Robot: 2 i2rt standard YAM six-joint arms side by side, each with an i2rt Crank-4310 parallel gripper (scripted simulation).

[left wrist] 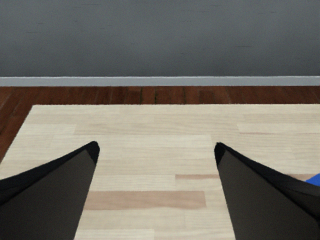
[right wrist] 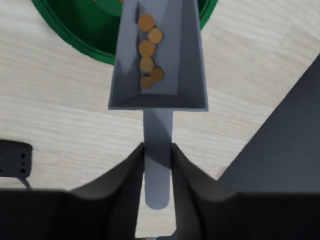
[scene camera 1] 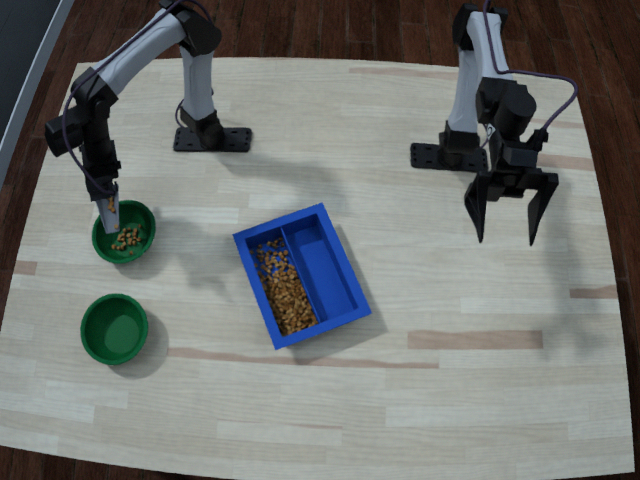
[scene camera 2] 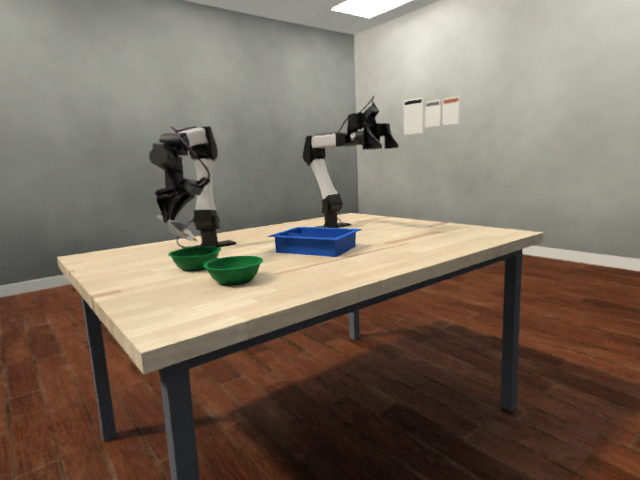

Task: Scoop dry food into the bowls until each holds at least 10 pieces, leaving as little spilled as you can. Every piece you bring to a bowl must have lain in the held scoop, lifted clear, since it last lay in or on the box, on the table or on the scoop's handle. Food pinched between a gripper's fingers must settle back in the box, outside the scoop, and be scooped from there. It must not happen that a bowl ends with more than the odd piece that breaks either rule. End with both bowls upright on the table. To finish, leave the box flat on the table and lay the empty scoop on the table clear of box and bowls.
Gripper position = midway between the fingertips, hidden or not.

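Observation:
Grey scoop (right wrist: 179, 54). In the left wrist view the grey scoop is out of frame. Green bowl (scene camera 1: 132, 213). Green bowl (scene camera 1: 112, 327). Blue box (scene camera 1: 322, 266) (scene camera 2: 317, 241). In the right wrist view the blue box is out of frame. Left gripper (scene camera 1: 506, 243) (scene camera 2: 390, 146) (left wrist: 156, 144). Right gripper (scene camera 2: 168, 222) (scene camera 1: 103, 174) (right wrist: 158, 145).

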